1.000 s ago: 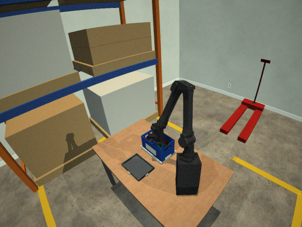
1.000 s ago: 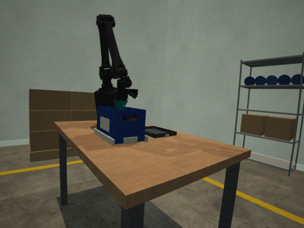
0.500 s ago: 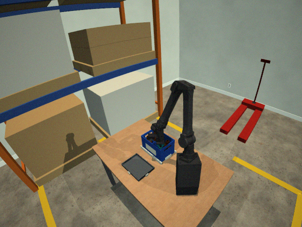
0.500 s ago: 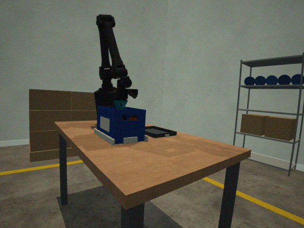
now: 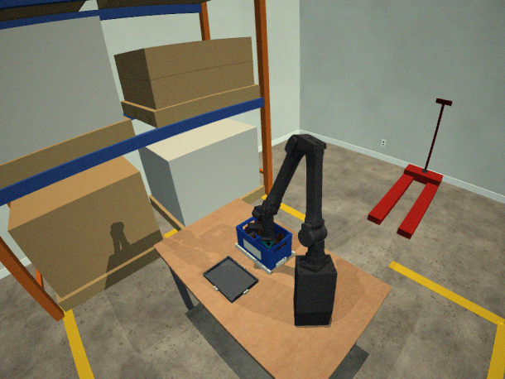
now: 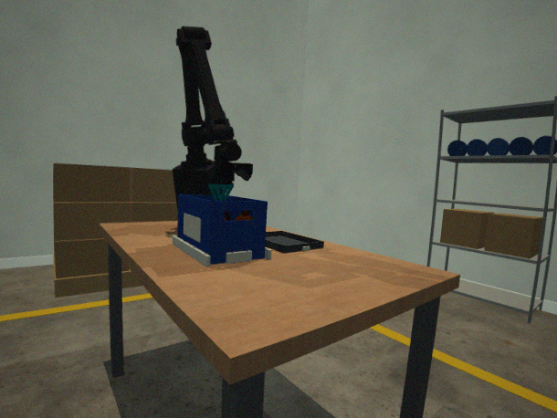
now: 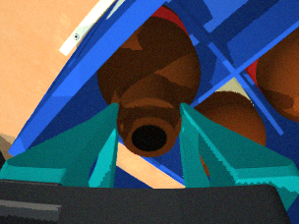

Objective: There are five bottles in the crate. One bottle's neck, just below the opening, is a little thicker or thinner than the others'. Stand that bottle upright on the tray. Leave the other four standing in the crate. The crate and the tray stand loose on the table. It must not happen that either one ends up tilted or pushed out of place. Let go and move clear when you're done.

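Now: hand 18 cm short of the bottle, 2 cm to the left of it and 6 cm above it. The rest, counted from my hand: crate 8 cm ahead, 5 cm to the right, 7 cm below; then dark tray 9 cm ahead, 23 cm to the left, 14 cm below.
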